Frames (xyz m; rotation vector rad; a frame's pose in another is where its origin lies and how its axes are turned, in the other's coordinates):
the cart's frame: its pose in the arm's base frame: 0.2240 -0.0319 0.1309 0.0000 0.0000 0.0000
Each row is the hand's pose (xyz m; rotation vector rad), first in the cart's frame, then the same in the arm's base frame.
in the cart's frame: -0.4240 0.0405 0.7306 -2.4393 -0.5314 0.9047
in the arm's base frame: -0.2000 0.0086 0.8615 -2.4393 -0.5314 0.9047
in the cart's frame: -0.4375 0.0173 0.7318 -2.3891 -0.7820 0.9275
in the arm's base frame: -0.2135 -0.0146 0.8627 -2.3891 -0.7820 0.9275
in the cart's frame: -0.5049 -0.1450 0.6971 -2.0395 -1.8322 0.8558
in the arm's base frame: -0.2809 -0.1769 0.8280 -2.0395 -1.8322 0.8558
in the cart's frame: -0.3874 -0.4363 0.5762 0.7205 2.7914 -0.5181
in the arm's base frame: -0.1634 -0.4682 0.7071 0.7205 2.7914 -0.5181
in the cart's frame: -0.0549 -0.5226 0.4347 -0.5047 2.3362 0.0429
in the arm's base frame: 0.1691 -0.5545 0.5656 -0.5047 2.3362 0.0429
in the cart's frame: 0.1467 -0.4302 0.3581 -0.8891 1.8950 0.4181
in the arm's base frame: 0.3707 -0.4621 0.4890 -0.8891 1.8950 0.4181
